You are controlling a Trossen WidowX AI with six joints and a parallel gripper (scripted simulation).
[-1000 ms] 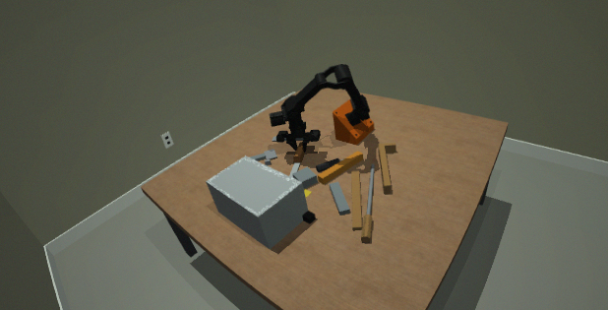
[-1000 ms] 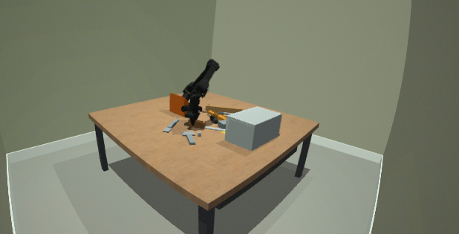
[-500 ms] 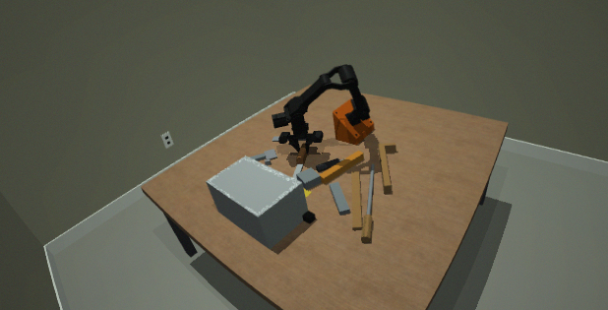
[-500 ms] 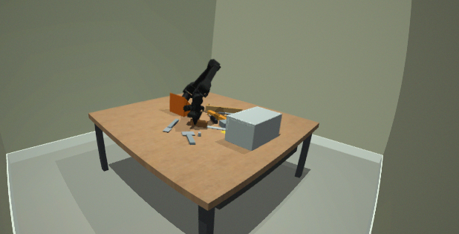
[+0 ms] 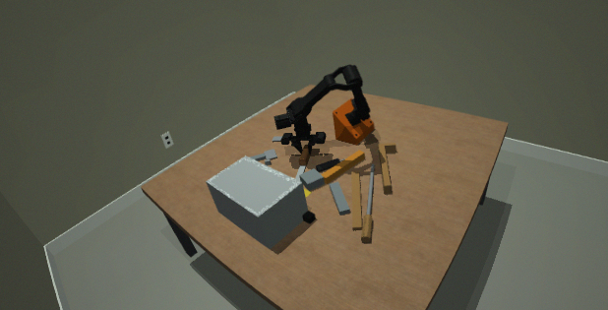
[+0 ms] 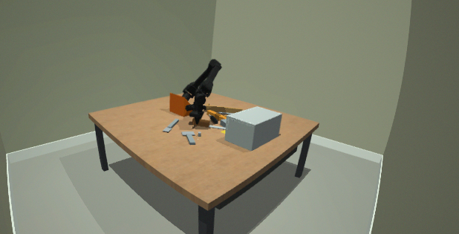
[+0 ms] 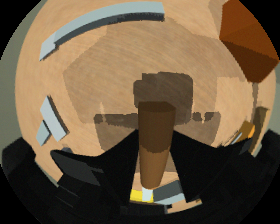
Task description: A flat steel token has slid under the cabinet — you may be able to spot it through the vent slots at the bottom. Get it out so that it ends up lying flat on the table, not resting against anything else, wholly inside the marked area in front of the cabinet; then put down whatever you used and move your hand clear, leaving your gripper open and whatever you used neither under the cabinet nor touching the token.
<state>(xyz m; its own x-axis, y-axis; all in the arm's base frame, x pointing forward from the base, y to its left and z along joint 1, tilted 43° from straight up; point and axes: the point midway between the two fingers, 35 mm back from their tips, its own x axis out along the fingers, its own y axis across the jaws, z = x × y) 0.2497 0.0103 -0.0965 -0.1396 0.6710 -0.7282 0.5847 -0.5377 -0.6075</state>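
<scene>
Right now my gripper tip is 20 mm past the orange bar, 200 mm to the right of it and 10 mm below it. The rest, counted from my gripper tip: grey block: 110 mm ahead, 160 mm to the left, 10 mm above; wooden stick: 80 mm ahead, 360 mm to the left; grey t-piece: 130 mm ahead, 160 mm to the right.
</scene>
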